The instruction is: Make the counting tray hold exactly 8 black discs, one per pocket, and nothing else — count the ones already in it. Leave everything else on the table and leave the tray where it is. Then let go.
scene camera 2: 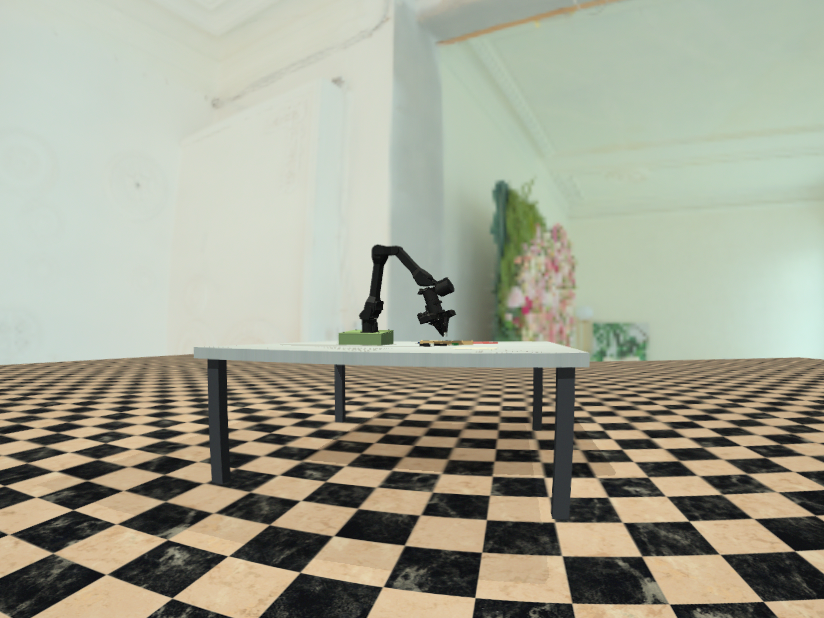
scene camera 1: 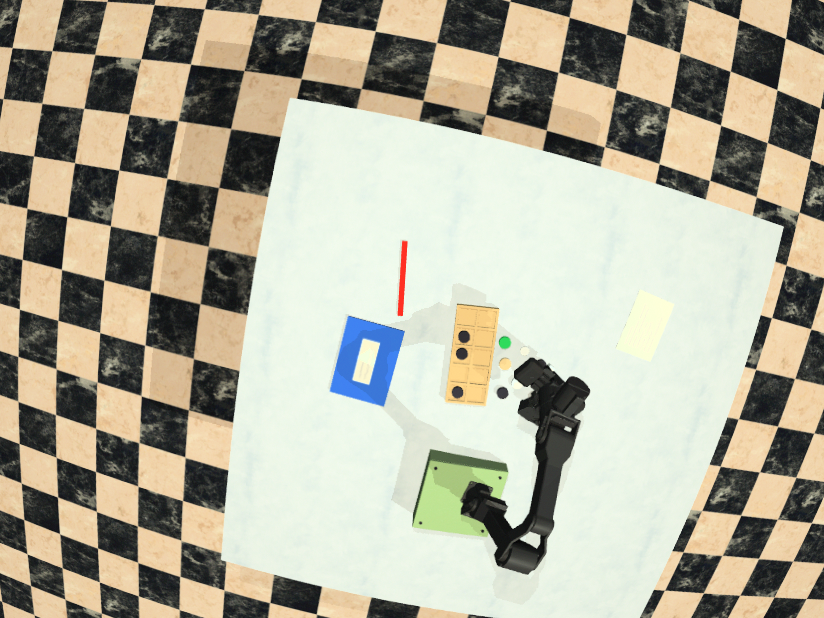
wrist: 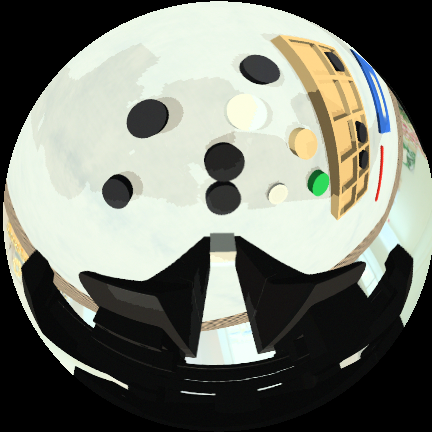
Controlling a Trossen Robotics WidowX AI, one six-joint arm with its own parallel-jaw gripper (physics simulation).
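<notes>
The tan counting tray (scene camera 1: pixel 482 337) (wrist: pixel 320 106) has two columns of pockets. Three black discs (scene camera 1: pixel 463 336) (scene camera 1: pixel 461 353) (scene camera 1: pixel 457 391) sit in its left column in scene camera 1, in separate pockets. Several loose black discs (wrist: pixel 259 69) (wrist: pixel 147 118) (wrist: pixel 117 191) (wrist: pixel 224 161) (wrist: pixel 223 198) lie on the table beside the tray; the two middle ones look very close together. My gripper (scene camera 2: pixel 442 333) (wrist: pixel 221 241) is shut on a small grey block (wrist: pixel 222 241), its tips a little above the table. In scene camera 1 the arm hides the fingertips and most loose discs.
Beside the tray lie a green disc (scene camera 1: pixel 505 342) (wrist: pixel 318 183), a tan disc (scene camera 1: pixel 505 363) (wrist: pixel 303 143), a large cream disc (wrist: pixel 242 111) and a small cream disc (scene camera 1: pixel 524 350) (wrist: pixel 278 193). Beyond are a blue frame (scene camera 1: pixel 342 362), red bar (scene camera 1: pixel 402 278) and pale yellow sheet (scene camera 1: pixel 645 325).
</notes>
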